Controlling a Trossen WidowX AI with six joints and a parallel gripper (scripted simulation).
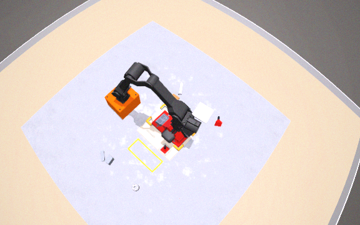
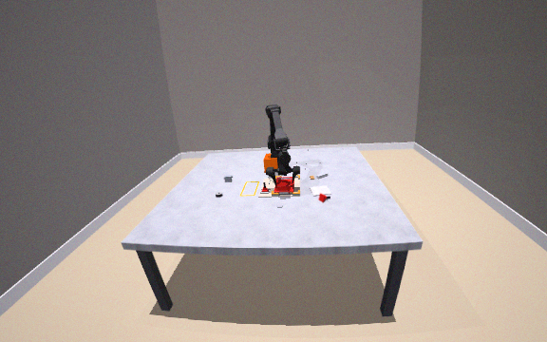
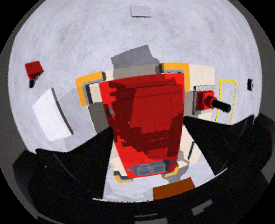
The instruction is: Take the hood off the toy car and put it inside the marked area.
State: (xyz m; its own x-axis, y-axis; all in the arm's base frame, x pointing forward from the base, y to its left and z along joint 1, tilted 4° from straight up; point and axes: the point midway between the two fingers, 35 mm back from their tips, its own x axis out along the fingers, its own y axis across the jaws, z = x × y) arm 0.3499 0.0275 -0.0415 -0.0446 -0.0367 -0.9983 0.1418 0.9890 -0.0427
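Now: gripper tip right at the red hood. From my gripper tip the other things lie so: white flat panel: 50 mm ahead, 200 mm to the left, 30 mm below.
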